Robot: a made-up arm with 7 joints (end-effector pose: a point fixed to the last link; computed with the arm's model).
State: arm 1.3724 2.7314 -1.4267 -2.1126 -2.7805 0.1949 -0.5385
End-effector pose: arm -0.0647 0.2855 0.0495 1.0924 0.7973 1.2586
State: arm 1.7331 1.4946 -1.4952 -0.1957 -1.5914 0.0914 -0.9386
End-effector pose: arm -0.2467 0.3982 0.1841 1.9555 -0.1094 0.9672
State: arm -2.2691 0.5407 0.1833 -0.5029 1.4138 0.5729 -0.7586
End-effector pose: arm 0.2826 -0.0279 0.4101 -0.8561 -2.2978 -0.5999
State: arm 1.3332 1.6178 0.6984 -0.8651 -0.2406 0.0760 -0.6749
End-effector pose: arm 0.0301 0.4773 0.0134 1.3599 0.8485 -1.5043
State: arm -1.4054 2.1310 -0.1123 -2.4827 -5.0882 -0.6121 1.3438
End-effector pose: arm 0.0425 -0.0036 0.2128 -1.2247 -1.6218 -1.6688
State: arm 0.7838 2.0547 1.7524 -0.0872 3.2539 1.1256 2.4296
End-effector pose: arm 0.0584 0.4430 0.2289 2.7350 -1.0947 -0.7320
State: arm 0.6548 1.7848 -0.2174 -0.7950 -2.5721 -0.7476 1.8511
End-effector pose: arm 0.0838 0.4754 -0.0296 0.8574 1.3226 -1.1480
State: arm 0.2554 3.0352 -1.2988 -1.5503 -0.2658 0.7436 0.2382
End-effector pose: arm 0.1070 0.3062 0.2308 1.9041 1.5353 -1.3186
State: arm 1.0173 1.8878 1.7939 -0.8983 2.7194 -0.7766 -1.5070
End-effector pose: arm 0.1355 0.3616 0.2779 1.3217 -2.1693 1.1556
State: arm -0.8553 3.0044 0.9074 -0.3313 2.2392 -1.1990 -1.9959
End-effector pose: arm -0.3209 0.0468 0.3842 -1.0815 1.1321 -1.6627
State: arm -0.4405 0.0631 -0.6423 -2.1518 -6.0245 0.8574 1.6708
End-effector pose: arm 0.2217 -0.1772 -0.0537 -1.4638 -0.5221 0.4744
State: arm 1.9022 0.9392 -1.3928 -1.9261 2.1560 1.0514 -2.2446
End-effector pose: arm -0.3062 -0.1318 0.0093 -1.8413 -0.2978 0.5052
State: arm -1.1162 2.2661 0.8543 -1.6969 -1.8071 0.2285 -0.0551
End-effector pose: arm -0.1735 0.0497 0.3280 -2.2505 -0.5497 -0.9377
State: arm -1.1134 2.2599 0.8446 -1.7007 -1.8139 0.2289 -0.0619
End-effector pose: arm -0.1691 0.0507 0.3295 -2.2534 -0.5634 -0.9279
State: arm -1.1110 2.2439 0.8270 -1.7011 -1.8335 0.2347 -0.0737
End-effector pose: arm -0.1615 0.0554 0.3324 -2.2635 -0.5910 -0.9228
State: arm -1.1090 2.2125 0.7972 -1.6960 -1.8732 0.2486 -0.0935
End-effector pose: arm -0.1488 0.0658 0.3374 -2.2839 -0.6413 -0.9230
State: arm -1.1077 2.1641 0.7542 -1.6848 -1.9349 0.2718 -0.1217
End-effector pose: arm -0.1298 0.0821 0.3437 -2.3121 -0.7171 -0.9254
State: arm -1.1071 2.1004 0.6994 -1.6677 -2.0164 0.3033 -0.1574
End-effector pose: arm -0.1040 0.1030 0.3499 -2.3422 -0.8173 -0.9234
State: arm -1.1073 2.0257 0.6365 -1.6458 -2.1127 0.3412 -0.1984
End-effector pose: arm -0.0722 0.1260 0.3542 -2.3652 -0.9357 -0.9115
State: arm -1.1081 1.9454 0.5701 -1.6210 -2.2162 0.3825 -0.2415
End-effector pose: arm -0.0362 0.1485 0.3554 -2.3744 -1.0602 -0.8866
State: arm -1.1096 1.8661 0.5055 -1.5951 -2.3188 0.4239 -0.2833
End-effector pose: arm 0.0008 0.1679 0.3531 -2.3674 -1.1776 -0.8520
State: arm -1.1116 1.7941 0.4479 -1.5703 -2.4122 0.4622 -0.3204
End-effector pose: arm 0.0353 0.1829 0.3482 -2.3476 -1.2762 -0.8148
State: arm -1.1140 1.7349 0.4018 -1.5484 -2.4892 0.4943 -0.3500
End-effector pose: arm 0.0638 0.1933 0.3424 -2.3230 -1.3500 -0.7824
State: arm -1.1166 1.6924 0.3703 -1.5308 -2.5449 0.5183 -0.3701
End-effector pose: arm 0.0841 0.1999 0.3373 -2.3019 -1.3986 -0.7602
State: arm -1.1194 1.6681 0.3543 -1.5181 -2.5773 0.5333 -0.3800
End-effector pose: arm 0.0950 0.2039 0.3343 -2.2905 -1.4253 -0.7501
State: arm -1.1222 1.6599 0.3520 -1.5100 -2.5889 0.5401 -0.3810
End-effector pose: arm 0.0976 0.2063 0.3336 -2.2900 -1.4351 -0.7508
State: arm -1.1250 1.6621 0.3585 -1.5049 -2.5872 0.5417 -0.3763
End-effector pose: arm 0.0949 0.2077 0.3344 -2.2970 -1.4345 -0.7590
